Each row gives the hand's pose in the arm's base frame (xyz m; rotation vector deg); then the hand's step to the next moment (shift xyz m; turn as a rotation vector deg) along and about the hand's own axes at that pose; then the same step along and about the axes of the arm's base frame.
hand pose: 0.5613 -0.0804 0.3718 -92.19 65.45 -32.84
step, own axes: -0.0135 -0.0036 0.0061 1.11 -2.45 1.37
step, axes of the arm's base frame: 0.0005 0.0148 0.0035 2.55 -0.31 1.58
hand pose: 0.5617 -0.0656 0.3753 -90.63 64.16 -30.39
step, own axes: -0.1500 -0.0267 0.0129 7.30 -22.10 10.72
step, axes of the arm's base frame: -0.0481 0.1356 0.0517 20.46 -1.31 15.37
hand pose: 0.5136 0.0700 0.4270 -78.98 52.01 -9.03
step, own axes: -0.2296 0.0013 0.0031 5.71 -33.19 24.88
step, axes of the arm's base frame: -0.1511 0.1381 0.1041 32.78 7.91 24.82
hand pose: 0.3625 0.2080 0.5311 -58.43 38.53 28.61
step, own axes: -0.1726 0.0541 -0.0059 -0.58 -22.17 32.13
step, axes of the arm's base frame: -0.1578 0.0065 0.0884 23.08 18.83 25.24
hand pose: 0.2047 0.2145 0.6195 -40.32 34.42 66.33
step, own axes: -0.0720 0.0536 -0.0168 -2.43 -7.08 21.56
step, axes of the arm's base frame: -0.0734 -0.0434 0.0327 7.45 13.27 17.01
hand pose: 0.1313 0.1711 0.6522 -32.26 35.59 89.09
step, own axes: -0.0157 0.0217 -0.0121 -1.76 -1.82 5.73
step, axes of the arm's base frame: -0.0206 -0.0207 0.0031 2.00 2.71 5.28
